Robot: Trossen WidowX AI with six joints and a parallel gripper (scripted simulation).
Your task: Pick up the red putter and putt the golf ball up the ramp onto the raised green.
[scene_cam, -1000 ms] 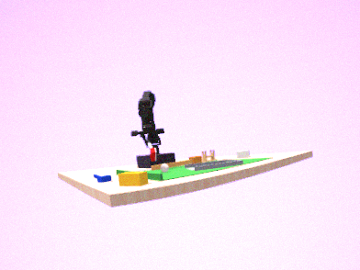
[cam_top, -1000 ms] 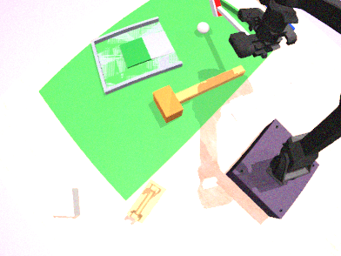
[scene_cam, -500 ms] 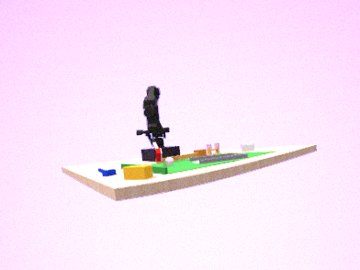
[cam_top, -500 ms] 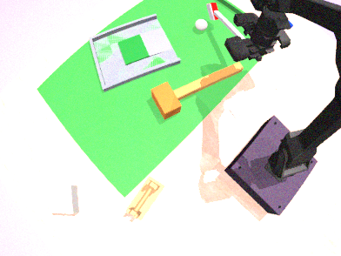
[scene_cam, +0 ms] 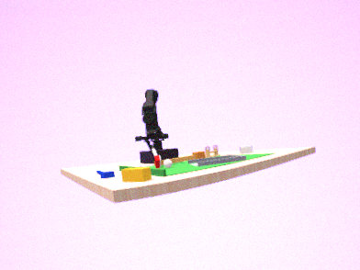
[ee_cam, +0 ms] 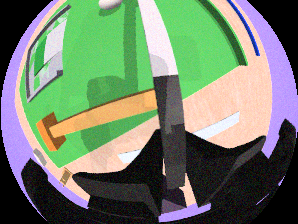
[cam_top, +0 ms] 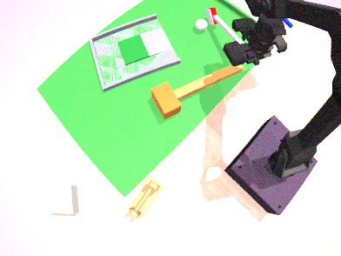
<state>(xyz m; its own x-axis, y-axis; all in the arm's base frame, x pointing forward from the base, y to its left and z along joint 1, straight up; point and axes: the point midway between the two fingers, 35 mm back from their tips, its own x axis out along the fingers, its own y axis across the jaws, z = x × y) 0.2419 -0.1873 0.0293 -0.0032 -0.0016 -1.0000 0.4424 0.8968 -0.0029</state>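
The red putter is 110 mm ahead of my gripper tip and 50 mm to the right of it. Also, from my gripper tip: white golf ball (210 mm ahead, 50 mm to the right, 50 mm below); blue putter (370 mm to the right, 120 mm ahead, 60 mm below); green mat (240 mm ahead, 140 mm to the left, 80 mm below).
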